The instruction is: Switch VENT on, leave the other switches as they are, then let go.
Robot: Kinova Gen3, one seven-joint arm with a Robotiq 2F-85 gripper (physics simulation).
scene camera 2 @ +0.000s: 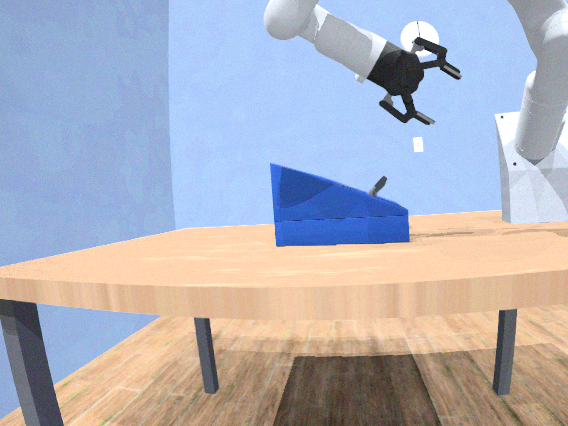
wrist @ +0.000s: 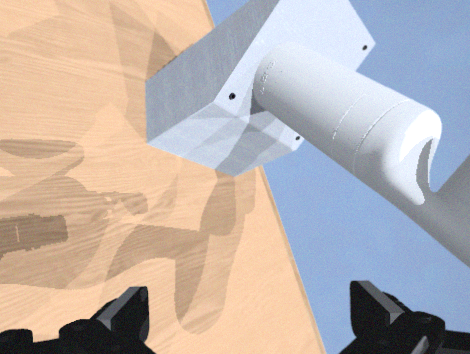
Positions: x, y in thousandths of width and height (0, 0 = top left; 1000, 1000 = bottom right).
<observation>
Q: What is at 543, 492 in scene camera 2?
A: A blue switch box.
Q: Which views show my gripper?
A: Scene camera 2 and the wrist view: all of them.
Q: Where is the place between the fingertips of my gripper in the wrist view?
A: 529, 866
</observation>
